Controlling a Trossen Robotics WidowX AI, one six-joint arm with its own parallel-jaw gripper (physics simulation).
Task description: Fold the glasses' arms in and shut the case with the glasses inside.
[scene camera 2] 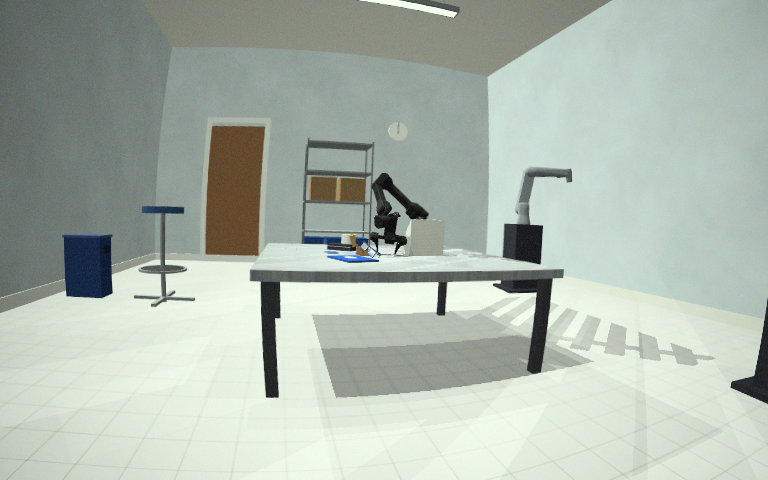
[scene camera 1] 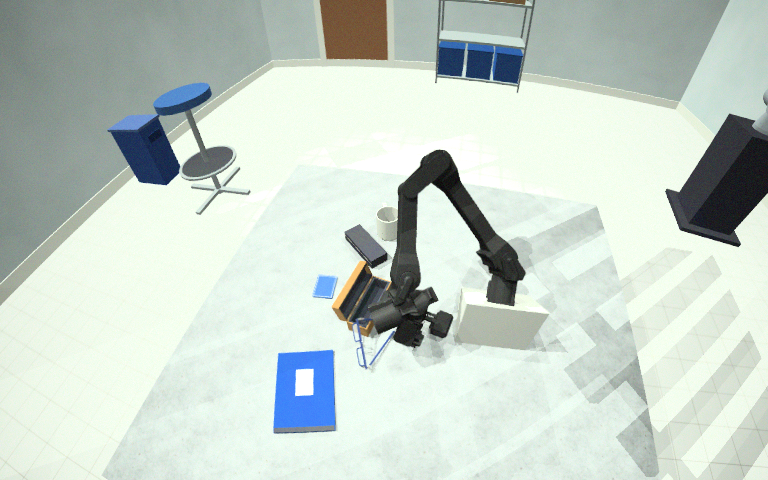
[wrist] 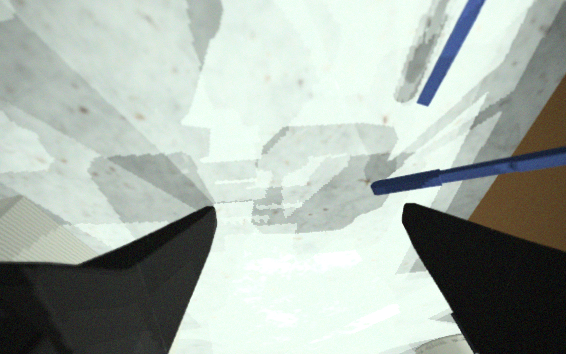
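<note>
The orange-brown case stands open on the table, its lid raised on the left and its dark lining showing. The blue glasses lie outside it, at its near end, with their arms spread. In the wrist view one glasses arm is at the upper right and the other glasses arm passes in front of the case wall, its tip near my right finger. My gripper is open and empty, pointing down low over the table, right of the case and glasses. It partly hides the case in scene camera 1.
A white block stands right of my gripper, under the arm's base. A mug and a dark box stand behind the case. A blue card lies left of it, and a blue book lies at the front left.
</note>
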